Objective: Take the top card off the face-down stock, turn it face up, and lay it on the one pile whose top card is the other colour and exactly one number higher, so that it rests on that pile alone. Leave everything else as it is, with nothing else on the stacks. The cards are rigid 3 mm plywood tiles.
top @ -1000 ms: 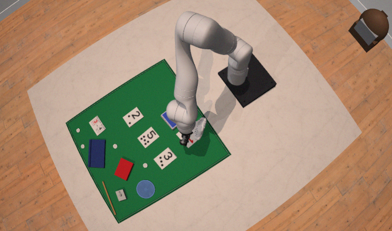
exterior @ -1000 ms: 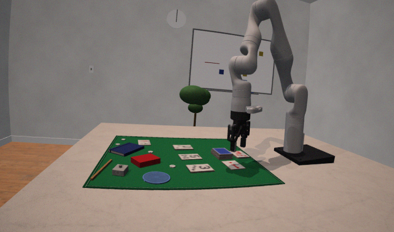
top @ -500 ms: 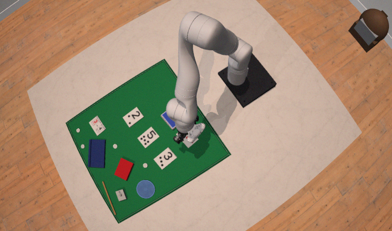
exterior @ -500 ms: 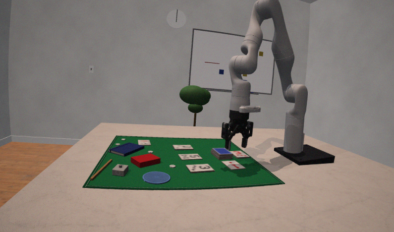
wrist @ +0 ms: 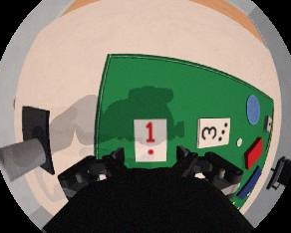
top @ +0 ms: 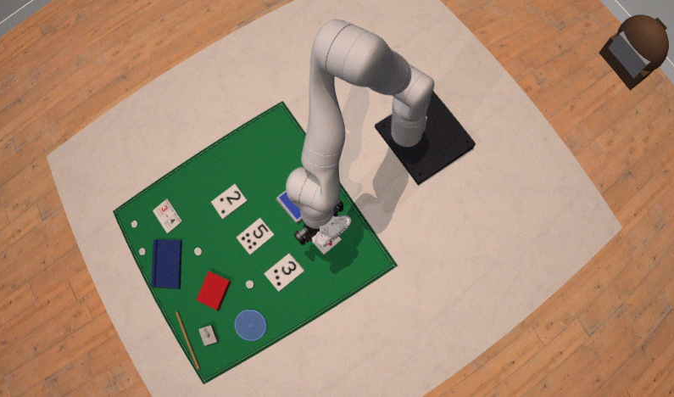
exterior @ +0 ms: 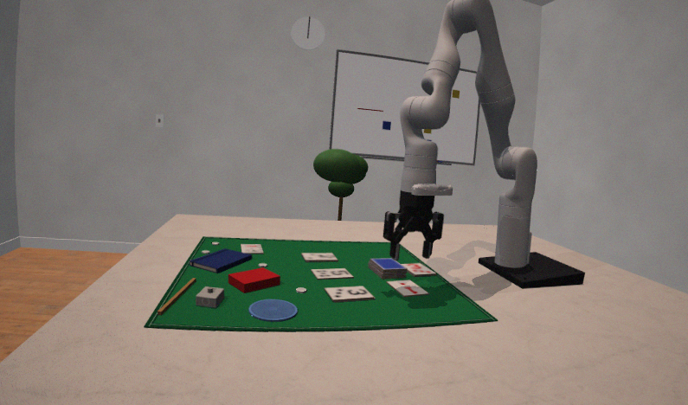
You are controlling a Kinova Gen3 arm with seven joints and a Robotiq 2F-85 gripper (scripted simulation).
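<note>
My hand is 80 mm above the card. The rest, counted from my hand: green mat (180 mm ahead, 130 mm to the right, 90 mm below); then red box (340 mm ahead, 70 mm below, 60 mm to the right); then grey box (430 mm ahead, 60 mm below, 30 mm to the left).
</note>
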